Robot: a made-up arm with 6 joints. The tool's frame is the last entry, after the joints. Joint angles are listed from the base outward. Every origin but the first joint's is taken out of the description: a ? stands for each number. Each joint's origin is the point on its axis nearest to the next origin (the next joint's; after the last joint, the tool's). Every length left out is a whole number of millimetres.
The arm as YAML. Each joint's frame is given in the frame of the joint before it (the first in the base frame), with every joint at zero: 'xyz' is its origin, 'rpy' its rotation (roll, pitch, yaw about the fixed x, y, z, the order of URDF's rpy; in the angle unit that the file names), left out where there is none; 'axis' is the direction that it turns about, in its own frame. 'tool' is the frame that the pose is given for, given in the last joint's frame.
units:
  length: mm
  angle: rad
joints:
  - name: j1
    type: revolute
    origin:
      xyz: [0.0, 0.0, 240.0]
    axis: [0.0, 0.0, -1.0]
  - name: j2
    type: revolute
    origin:
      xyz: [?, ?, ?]
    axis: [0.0, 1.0, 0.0]
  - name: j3
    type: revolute
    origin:
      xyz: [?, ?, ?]
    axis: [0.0, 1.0, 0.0]
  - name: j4
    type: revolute
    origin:
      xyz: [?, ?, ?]
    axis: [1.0, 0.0, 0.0]
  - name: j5
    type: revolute
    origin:
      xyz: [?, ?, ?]
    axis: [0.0, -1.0, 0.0]
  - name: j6
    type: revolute
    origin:
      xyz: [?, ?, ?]
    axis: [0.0, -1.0, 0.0]
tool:
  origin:
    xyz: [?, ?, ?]
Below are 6 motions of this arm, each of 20 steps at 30 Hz.
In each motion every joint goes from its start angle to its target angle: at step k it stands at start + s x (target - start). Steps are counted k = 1, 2, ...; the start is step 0. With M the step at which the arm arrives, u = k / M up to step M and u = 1 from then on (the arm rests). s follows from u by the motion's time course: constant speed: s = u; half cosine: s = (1 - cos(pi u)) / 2; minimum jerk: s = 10 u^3 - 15 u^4 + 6 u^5.
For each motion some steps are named. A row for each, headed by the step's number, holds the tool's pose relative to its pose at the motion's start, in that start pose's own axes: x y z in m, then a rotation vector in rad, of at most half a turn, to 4 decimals.
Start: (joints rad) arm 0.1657 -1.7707 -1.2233 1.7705 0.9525 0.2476
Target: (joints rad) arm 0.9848 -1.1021 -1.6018 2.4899 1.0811 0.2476
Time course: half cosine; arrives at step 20
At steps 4, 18, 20:
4: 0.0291 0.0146 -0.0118 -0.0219 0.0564 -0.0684
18: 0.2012 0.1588 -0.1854 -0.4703 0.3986 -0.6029
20: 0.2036 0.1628 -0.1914 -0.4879 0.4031 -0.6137

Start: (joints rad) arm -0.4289 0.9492 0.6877 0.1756 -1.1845 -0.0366
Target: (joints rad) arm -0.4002 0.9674 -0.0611 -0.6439 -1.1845 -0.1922
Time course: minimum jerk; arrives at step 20
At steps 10, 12, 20:
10: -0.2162 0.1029 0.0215 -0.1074 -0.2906 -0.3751
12: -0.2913 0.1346 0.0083 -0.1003 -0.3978 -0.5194
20: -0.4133 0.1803 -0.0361 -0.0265 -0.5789 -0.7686

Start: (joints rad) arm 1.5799 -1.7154 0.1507 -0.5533 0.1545 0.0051
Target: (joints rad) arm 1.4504 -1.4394 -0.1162 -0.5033 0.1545 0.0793
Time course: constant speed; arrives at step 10
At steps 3, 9, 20:
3: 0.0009 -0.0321 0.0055 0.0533 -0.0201 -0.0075
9: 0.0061 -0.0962 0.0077 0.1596 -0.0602 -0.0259
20: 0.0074 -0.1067 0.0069 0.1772 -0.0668 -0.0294

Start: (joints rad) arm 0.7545 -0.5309 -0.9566 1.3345 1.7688 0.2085
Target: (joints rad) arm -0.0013 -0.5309 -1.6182 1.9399 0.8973 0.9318
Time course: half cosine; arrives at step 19
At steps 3, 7, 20:
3: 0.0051 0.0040 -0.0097 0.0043 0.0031 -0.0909
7: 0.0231 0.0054 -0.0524 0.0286 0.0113 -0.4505
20: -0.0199 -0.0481 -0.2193 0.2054 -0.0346 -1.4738

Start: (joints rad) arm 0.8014 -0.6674 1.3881 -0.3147 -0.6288 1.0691
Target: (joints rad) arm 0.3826 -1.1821 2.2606 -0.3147 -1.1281 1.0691
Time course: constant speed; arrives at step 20
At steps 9, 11, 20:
9: 0.1737 0.0345 -0.1072 -0.0724 0.3358 0.2097
11: 0.2088 0.0487 -0.1359 -0.0987 0.4105 0.2527
20: 0.3385 0.1286 -0.2820 -0.2613 0.7434 0.4229

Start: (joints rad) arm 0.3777 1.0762 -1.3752 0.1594 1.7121 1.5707
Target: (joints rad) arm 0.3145 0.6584 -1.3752 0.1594 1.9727 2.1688
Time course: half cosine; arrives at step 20
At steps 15, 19, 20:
15: -0.2779 0.0336 -0.1912 -0.0757 -1.0766 -0.0824
19: -0.2933 0.0394 -0.2440 -0.0963 -1.2533 -0.0903
20: -0.2938 0.0397 -0.2464 -0.0972 -1.2610 -0.0906

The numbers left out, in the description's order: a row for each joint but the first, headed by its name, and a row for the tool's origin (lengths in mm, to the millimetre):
j2: 65.0 -89.0 0.0
j3: -216.0 0.0 105.0
j4: 61.0 0.0 -90.0
j5: 0.0 -86.0 -97.0
j6: 39.0 0.0 236.0
tool: -105.0 0.0 368.0

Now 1 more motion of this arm.
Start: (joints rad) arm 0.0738 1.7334 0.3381 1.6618 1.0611 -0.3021
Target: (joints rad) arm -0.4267 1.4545 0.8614 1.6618 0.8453 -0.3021
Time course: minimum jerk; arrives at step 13
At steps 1, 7, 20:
1: -0.0003 0.0007 0.0001 -0.0019 -0.0002 0.0006
7: -0.0440 0.0994 -0.0070 -0.2642 -0.0440 0.0595
20: -0.0832 0.1674 -0.0347 -0.4507 -0.1012 0.0783

